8 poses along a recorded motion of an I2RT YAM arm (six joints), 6.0 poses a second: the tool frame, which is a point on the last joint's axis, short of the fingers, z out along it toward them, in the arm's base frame.
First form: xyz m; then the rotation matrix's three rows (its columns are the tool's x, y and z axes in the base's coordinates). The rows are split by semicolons.
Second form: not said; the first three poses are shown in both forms.
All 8 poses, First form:
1: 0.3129 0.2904 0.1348; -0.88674 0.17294 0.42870; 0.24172 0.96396 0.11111; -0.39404 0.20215 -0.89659
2: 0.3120 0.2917 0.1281; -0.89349 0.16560 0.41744; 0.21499 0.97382 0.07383; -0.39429 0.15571 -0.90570
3: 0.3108 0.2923 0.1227; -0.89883 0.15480 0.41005; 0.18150 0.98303 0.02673; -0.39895 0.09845 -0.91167
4: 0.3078 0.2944 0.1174; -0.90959 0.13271 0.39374; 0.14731 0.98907 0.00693; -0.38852 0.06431 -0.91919
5: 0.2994 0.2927 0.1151; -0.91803 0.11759 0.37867; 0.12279 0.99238 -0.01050; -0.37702 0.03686 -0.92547
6: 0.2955 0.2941 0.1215; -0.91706 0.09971 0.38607; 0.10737 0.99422 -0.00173; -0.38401 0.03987 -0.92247
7: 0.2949 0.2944 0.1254; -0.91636 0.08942 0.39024; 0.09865 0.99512 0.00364; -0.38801 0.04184 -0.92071
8: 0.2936 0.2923 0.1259; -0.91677 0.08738 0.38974; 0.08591 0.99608 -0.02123; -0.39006 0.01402 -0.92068
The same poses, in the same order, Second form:
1: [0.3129 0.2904 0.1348 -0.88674 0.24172 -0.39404 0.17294 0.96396 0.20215]
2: [0.3120 0.2917 0.1281 -0.89349 0.21499 -0.39429 0.16560 0.97382 0.15571]
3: [0.3108 0.2923 0.1227 -0.89883 0.18150 -0.39895 0.15480 0.98303 0.09845]
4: [0.3078 0.2944 0.1174 -0.90959 0.14731 -0.38852 0.13271 0.98907 0.06431]
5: [0.2994 0.2927 0.1151 -0.91803 0.12279 -0.37702 0.11759 0.99238 0.03686]
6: [0.2955 0.2941 0.1215 -0.91706 0.10737 -0.38401 0.09971 0.99422 0.03987]
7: [0.2949 0.2944 0.1254 -0.91636 0.09865 -0.38801 0.08942 0.99512 0.04184]
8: [0.2936 0.2923 0.1259 -0.91677 0.08591 -0.39006 0.08738 0.99608 0.01402]
